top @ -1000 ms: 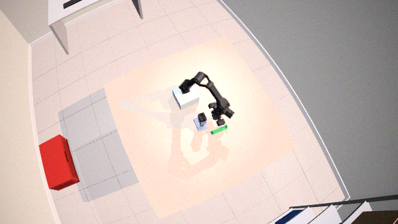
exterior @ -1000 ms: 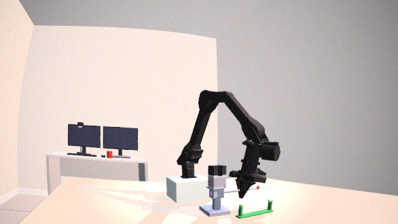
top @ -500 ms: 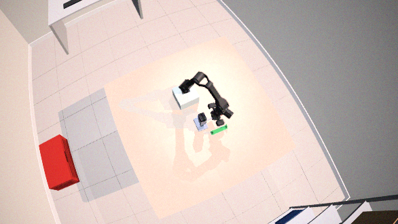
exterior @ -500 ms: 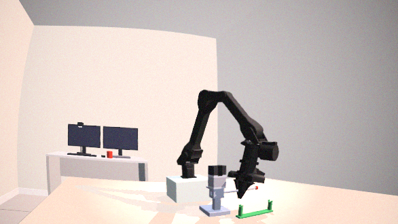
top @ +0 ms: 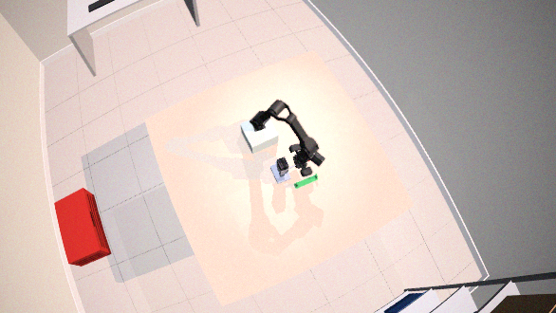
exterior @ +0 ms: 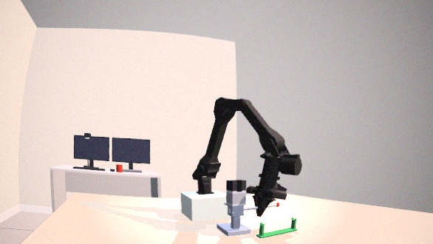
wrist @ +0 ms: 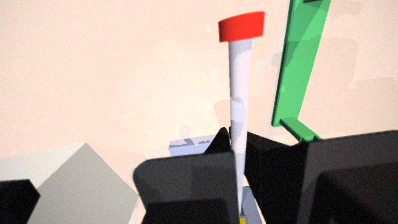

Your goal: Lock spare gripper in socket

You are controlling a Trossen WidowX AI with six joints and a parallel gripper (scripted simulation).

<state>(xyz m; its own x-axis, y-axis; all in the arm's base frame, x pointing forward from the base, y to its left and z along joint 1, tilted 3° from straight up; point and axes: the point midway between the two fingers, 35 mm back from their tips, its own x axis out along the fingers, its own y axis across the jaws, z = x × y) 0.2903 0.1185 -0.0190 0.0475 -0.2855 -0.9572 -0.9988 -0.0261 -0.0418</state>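
Now: gripper tip 8 cm to the left of the socket and 1 cm past it. Also, from my gripper tip: spare gripper (8 cm to the right, 8 cm above); then green rack (8 cm ahead, 3 cm to the left, 2 cm below).
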